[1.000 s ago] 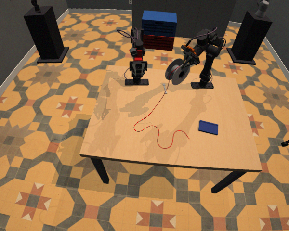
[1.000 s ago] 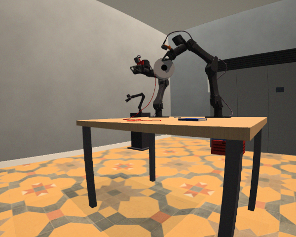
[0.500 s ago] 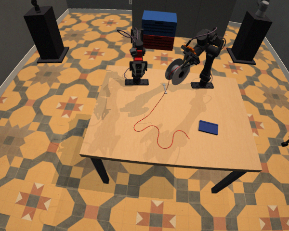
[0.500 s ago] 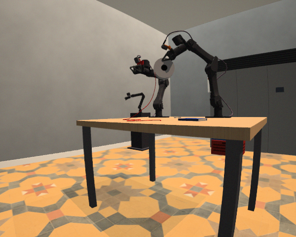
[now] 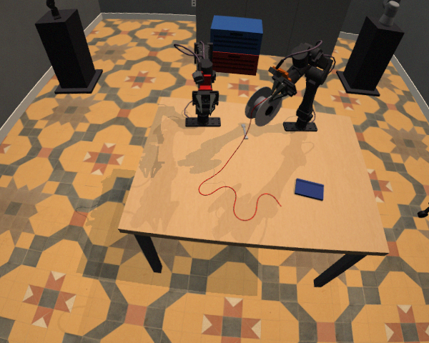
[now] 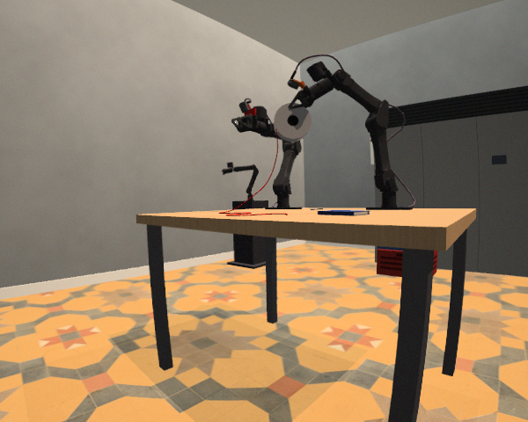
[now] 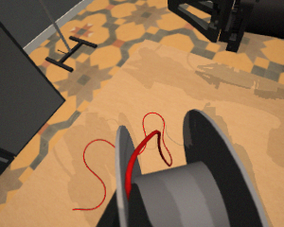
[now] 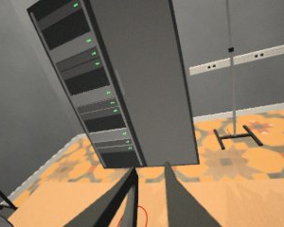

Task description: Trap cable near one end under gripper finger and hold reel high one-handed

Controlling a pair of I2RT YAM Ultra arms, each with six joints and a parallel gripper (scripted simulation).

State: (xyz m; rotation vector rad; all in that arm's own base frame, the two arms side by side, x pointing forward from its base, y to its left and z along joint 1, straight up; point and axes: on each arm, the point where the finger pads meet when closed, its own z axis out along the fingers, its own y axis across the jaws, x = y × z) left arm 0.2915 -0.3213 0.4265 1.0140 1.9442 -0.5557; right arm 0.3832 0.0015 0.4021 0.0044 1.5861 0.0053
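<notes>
Right now the grey reel is 3 cm behind my left hand, 1 cm to the right of it and 6 cm below it. Round my left hand: grey wrench: 25 cm behind, 3 cm to the right, 42 cm below.
</notes>
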